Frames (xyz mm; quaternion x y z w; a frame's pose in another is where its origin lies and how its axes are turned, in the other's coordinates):
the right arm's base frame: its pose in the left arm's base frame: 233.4 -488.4 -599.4 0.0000 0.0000 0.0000 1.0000
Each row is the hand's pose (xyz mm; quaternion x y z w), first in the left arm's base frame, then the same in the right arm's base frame.
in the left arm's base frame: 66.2 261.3 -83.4 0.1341 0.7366 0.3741 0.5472
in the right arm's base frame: -167.2 749.7 516.0 0.1341 0.7366 0.3741 0.5472
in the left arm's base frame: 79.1 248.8 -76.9 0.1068 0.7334 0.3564 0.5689
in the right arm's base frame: -154.3 737.2 522.5 0.1068 0.7334 0.3564 0.5689
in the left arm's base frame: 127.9 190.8 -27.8 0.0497 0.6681 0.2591 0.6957
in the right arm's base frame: -105.5 679.2 571.6 0.0497 0.6681 0.2591 0.6957
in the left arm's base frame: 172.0 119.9 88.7 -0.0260 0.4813 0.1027 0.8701
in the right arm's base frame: -61.4 608.3 688.1 -0.0260 0.4813 0.1027 0.8701
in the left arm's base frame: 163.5 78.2 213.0 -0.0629 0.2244 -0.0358 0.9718
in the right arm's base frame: -69.9 566.6 812.4 -0.0629 0.2244 -0.0358 0.9718
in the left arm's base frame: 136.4 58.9 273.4 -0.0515 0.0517 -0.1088 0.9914
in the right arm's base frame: -97.0 547.3 872.8 -0.0515 0.0517 -0.1088 0.9914
